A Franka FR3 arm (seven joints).
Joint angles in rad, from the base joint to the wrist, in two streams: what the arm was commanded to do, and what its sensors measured. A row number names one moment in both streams.
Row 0, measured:
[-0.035 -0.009 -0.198 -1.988 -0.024 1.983 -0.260]
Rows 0 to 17, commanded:
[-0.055 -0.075 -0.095 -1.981 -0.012 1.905 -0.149]
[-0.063 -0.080 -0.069 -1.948 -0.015 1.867 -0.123]
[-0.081 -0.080 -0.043 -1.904 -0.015 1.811 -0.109]
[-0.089 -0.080 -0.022 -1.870 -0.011 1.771 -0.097]
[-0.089 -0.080 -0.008 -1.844 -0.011 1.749 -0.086]
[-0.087 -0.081 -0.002 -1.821 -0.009 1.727 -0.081]
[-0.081 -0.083 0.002 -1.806 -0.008 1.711 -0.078]
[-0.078 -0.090 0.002 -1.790 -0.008 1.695 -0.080]
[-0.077 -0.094 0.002 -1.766 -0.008 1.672 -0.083]
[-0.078 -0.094 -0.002 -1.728 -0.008 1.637 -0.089]
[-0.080 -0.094 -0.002 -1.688 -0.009 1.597 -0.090]
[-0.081 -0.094 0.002 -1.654 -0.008 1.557 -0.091]
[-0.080 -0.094 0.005 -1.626 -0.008 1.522 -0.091]
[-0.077 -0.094 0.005 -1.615 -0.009 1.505 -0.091]
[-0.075 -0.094 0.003 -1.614 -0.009 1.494 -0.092]
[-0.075 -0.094 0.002 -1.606 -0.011 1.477 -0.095]
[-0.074 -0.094 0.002 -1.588 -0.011 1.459 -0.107]
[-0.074 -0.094 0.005 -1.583 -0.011 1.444 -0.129]
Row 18, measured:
[-0.062 -0.105 -0.008 -1.626 -0.024 1.505 -0.092]
